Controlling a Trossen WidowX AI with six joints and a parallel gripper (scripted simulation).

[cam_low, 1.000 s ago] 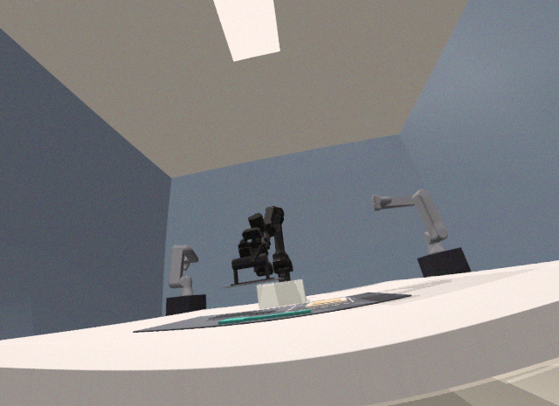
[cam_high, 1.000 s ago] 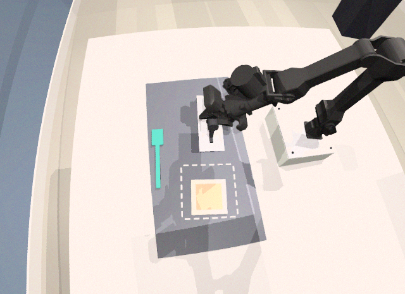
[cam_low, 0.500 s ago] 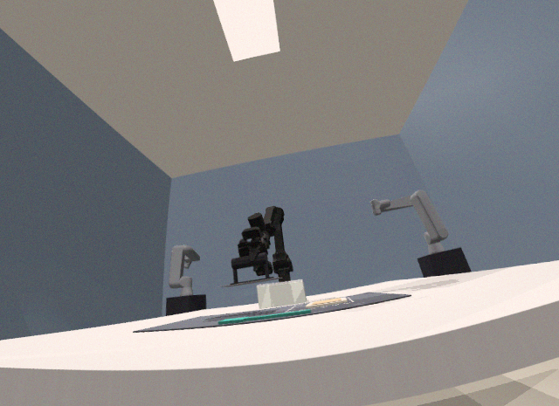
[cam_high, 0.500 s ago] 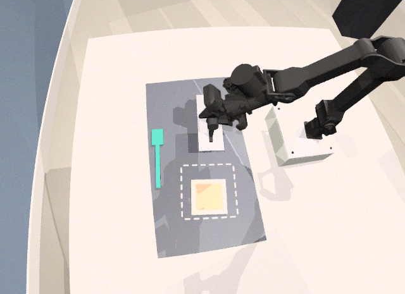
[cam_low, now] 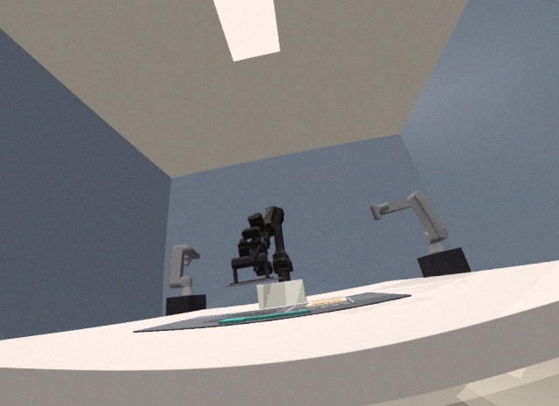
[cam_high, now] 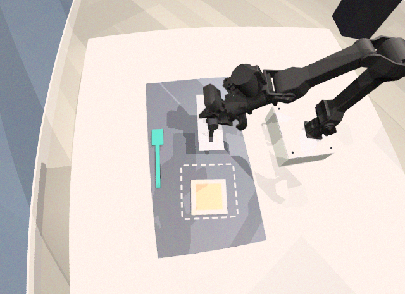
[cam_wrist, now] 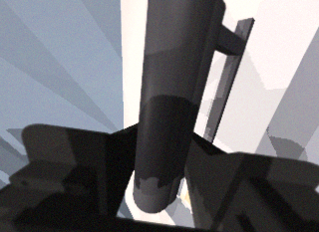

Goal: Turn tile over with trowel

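Right now my gripper tip is 15 cm short of the teal trowel, 5 cm to the right of it and 14 cm above it. Round my gripper tip: dark-handled float (3 cm behind, 1 cm below); then tile (3 cm behind, 20 cm to the left, 14 cm below).
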